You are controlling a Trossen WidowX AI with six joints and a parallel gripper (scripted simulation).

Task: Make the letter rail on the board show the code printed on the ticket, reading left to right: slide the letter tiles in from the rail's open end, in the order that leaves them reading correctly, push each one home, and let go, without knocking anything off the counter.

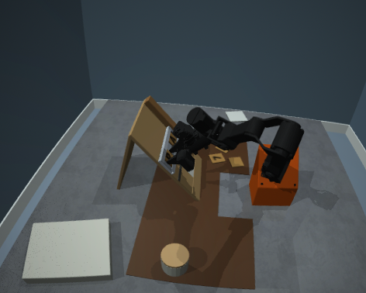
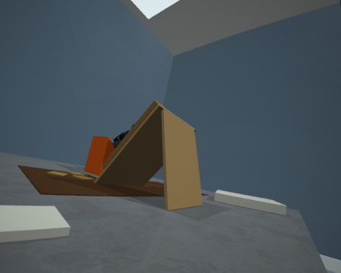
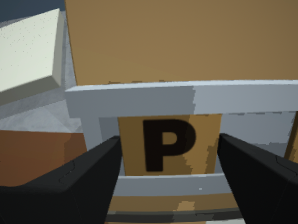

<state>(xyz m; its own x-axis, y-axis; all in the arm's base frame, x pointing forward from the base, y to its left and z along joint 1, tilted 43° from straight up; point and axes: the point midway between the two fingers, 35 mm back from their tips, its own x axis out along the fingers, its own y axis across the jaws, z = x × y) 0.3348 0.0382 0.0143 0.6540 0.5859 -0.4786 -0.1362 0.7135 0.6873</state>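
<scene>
The white ticket lies 9 cm below my gripper tip, 8 cm to the right of it and 5 cm behind it. Round my gripper tip: brown mat (16 cm behind, 15 cm below, 2 cm to the right); then white slab (38 cm to the left, 23 cm ahead, 14 cm below); then tile marked p (right at my gripper tip).
</scene>
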